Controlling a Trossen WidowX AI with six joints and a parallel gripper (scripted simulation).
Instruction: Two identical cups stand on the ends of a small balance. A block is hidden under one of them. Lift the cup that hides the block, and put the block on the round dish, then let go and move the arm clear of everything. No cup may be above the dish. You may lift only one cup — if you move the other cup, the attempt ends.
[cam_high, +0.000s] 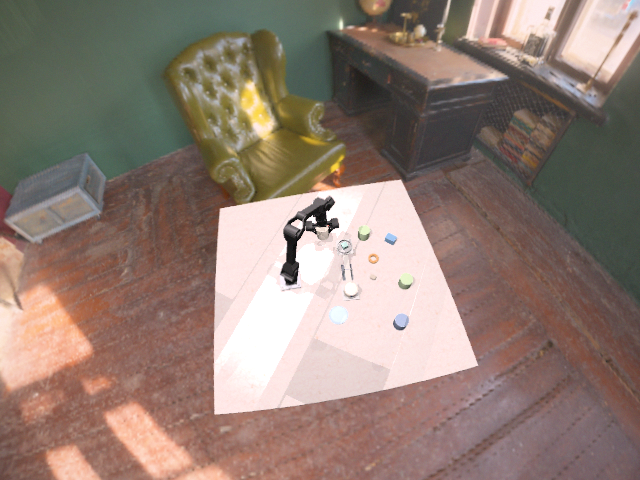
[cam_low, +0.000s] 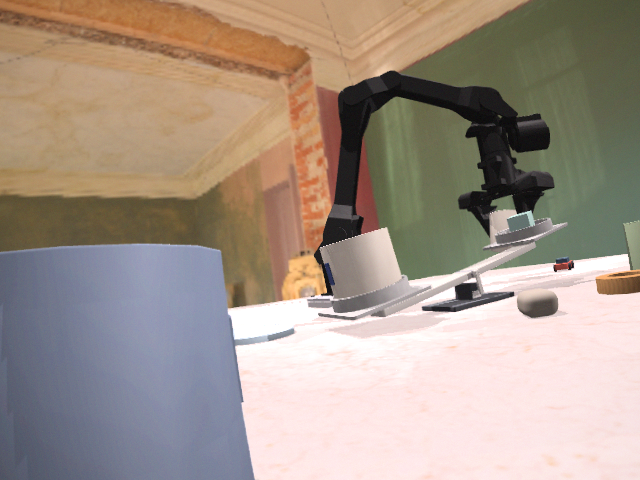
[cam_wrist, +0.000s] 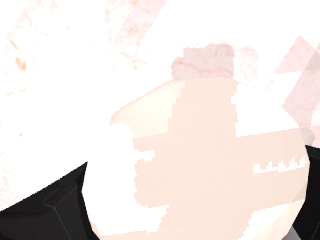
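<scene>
Now: the white cup 20 mm to the left of my gripper tip and 10 mm above it. Round my gripper tip: balance beam (110 mm ahead, 240 mm to the right, 40 mm below); then red toy car (30 mm ahead, 120 mm to the left, 60 mm below); then pale teal block (110 mm ahead, 110 mm to the right, 10 mm above).
</scene>
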